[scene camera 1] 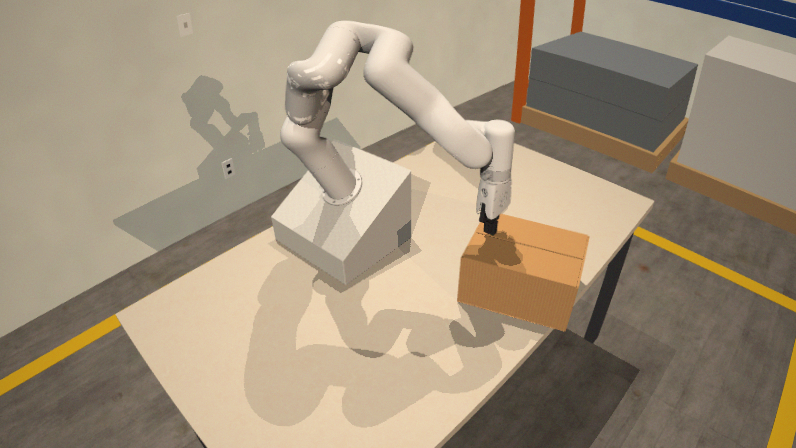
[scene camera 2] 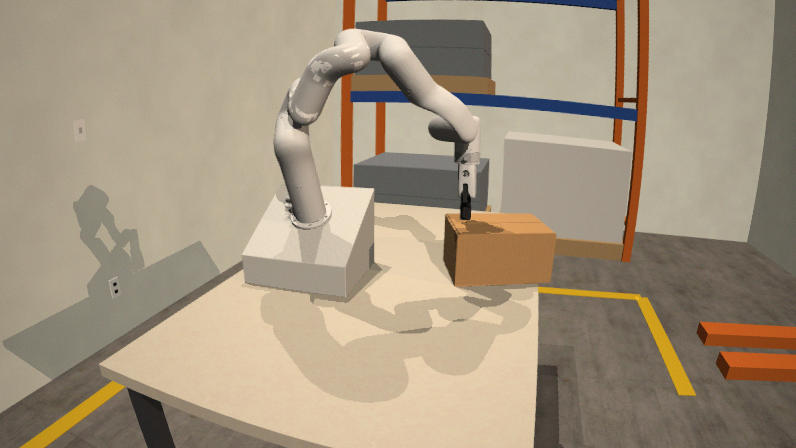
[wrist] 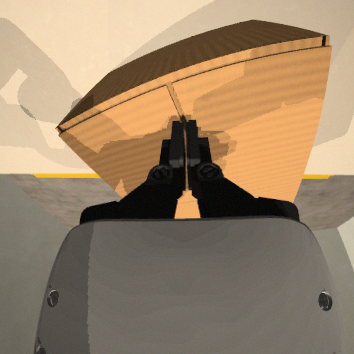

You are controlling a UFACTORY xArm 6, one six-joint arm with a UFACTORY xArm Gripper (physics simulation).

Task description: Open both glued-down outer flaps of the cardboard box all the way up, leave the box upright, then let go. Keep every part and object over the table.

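Frame: origin at the arm's base, x ahead, y left, z up, level; centimetres.
Seen in the pictures: gripper, fingertip midpoint: [scene camera 1: 490, 232] [scene camera 2: 465, 219] [wrist: 185, 136]; arm's base at its link origin: [scene camera 1: 342, 187] [scene camera 2: 311, 215].
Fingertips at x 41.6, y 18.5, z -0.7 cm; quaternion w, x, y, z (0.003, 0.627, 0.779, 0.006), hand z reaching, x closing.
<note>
Pixels of each thing's middle, then the offset from my fingertips to it. "spot": a spot on its surface instead. Level surfaces: height alone.
- cardboard box at the middle of its body: [wrist: 206, 154] [scene camera 1: 524, 268] [scene camera 2: 497, 247] dx +9.5, dy +5.1, dz -8.9 cm
- far flap at a spot on its surface: [scene camera 1: 545, 234] spot: dx +9.2, dy +12.3, dz -1.1 cm
- left part at a spot on its surface: [wrist: 120, 125] spot: dx +0.4, dy -5.1, dz -1.1 cm
- right part at a spot on its surface: [wrist: 275, 90] spot: dx -4.3, dy +5.7, dz -1.1 cm
- table at its surface level: dz -16.7 cm
The cardboard box [scene camera 1: 515, 294] [scene camera 2: 504, 258] [wrist: 210, 55] stands upright at the table's right edge. Its two outer flaps lie flat on top: the near flap [scene camera 1: 548, 269] and the far flap [scene camera 1: 545, 234] meet at a thin seam. In the wrist view the flaps show as a left part [wrist: 120, 125] and a right part [wrist: 275, 90] of the top. My gripper [scene camera 1: 490, 231] [scene camera 2: 465, 218] [wrist: 185, 136] is shut and empty, pointing down at the seam near the box's robot-side end. Whether the tips touch the cardboard cannot be told. The seam under the fingers is hidden.
The robot's pale wedge-shaped base [scene camera 1: 378, 222] [scene camera 2: 295, 275] stands on the table [scene camera 1: 194, 333] [scene camera 2: 222, 384], left of the box. Behind is a rack [scene camera 2: 640, 166] with grey boxes [scene camera 1: 601, 100] and a large pale box [scene camera 1: 746, 122] [scene camera 2: 568, 189]. The table's right edge runs close under the box.
</note>
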